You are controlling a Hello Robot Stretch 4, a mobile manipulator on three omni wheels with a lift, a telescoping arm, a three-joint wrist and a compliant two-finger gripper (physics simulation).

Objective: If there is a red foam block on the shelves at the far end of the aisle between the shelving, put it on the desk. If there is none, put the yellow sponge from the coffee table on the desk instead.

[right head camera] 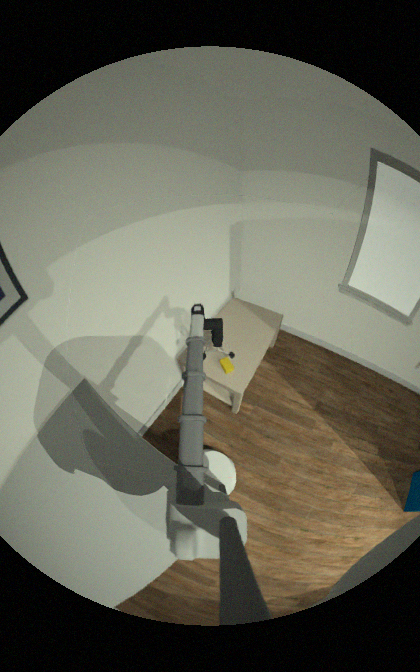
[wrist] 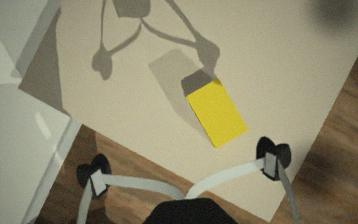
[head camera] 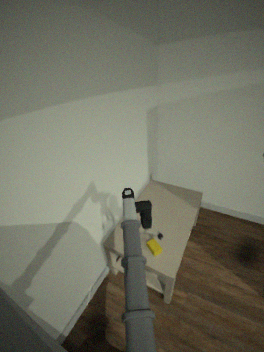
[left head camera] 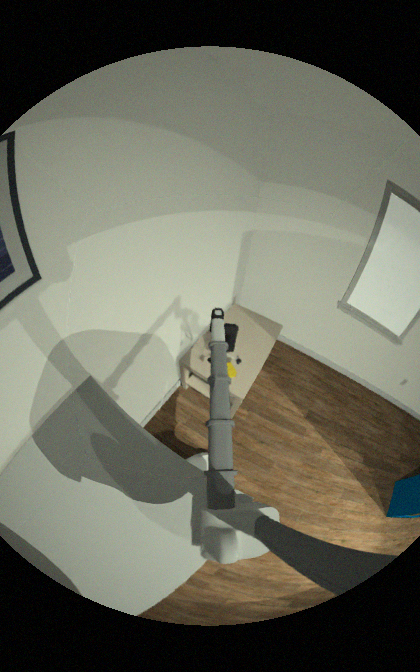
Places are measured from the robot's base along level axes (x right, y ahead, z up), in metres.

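Pixels of known places: gripper, fingertip midpoint: (wrist: 183,159) (head camera: 146,239).
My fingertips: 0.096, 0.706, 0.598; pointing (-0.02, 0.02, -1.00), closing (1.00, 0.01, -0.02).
Behind a point stands the place of what it marks, as x, y, z.
A yellow sponge (head camera: 154,247) {0.155, 0.731, 0.464} (left head camera: 231,370) (right head camera: 227,365) (wrist: 217,114) {0.156, 0.746, 0.464} lies on the beige coffee table (head camera: 176,210) {0.414, 1.089, 0.420} (left head camera: 256,335) (right head camera: 250,325) (wrist: 285,65) {0.298, 0.823, 0.419}, near its front end. My gripper (right head camera: 217,355) (wrist: 183,159) {0.096, 0.706, 0.598} is open, with its two dark fingertips wide apart and no object between them. It hangs above the table. In the wrist view the sponge lies ahead of the fingertips, nearer the right one, and the gripper's shadow falls beyond it and touches its top corner. The arm hides part of the table in the head views. A red foam block, the shelves and the desk do not show.
The table stands in a corner, against the white wall (head camera: 65,165) {-0.281, 0.806, 1.124} on the left. A window (left head camera: 382,270) (right head camera: 390,240) is on the right wall. A blue object (left head camera: 406,500) (right head camera: 414,495) is at the right edge. Wooden floor (head camera: 220,295) {0.662, 0.542, -0.030} lies right of the table.
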